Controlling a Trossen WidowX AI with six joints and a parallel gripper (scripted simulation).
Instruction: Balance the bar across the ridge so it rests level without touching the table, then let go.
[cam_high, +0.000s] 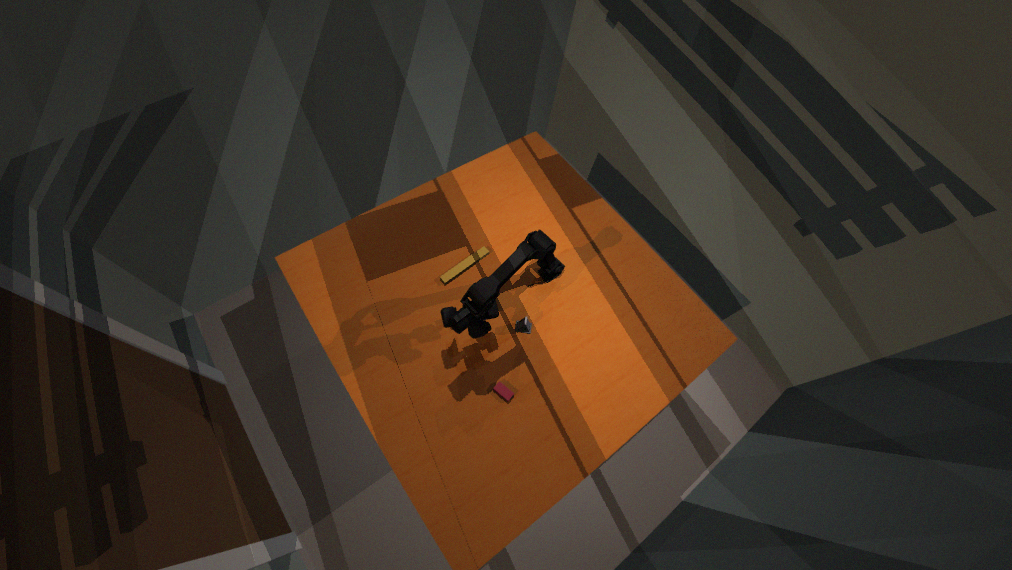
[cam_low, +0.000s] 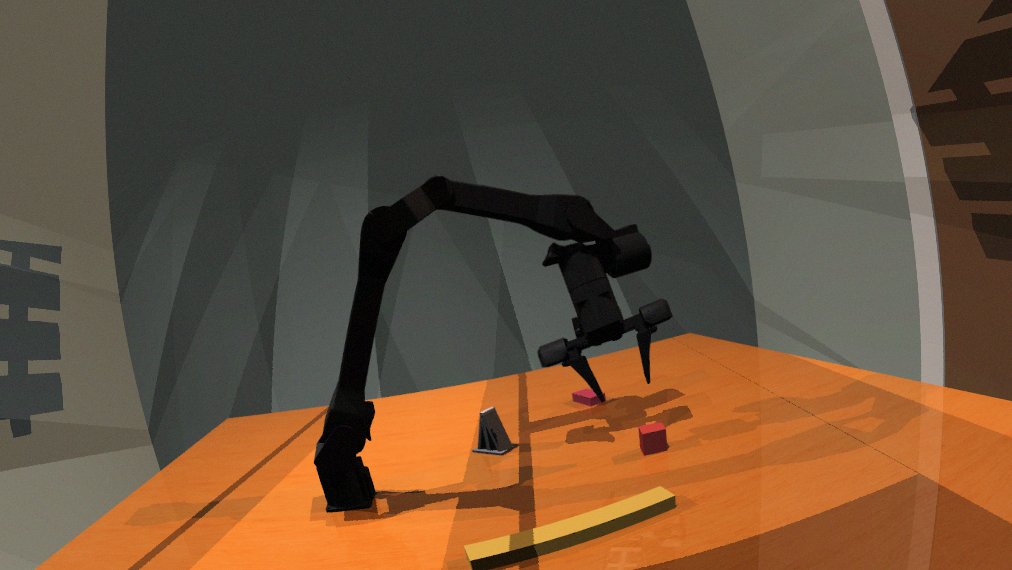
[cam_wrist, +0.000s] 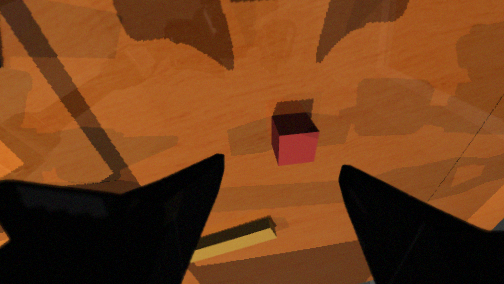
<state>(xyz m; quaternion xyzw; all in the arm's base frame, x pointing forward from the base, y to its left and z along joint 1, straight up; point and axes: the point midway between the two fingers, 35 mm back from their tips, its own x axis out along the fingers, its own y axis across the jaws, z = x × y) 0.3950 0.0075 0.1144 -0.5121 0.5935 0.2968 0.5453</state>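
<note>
Now: gripper tip 140 mm past the yellow bar, 210 mm to the left of it and 70 mm above it. Round my gripper tip: flat pink block: 20 mm ahead, 270 mm to the left, 70 mm below; red cube: 20 mm ahead, 40 mm to the right, 70 mm below.
</note>
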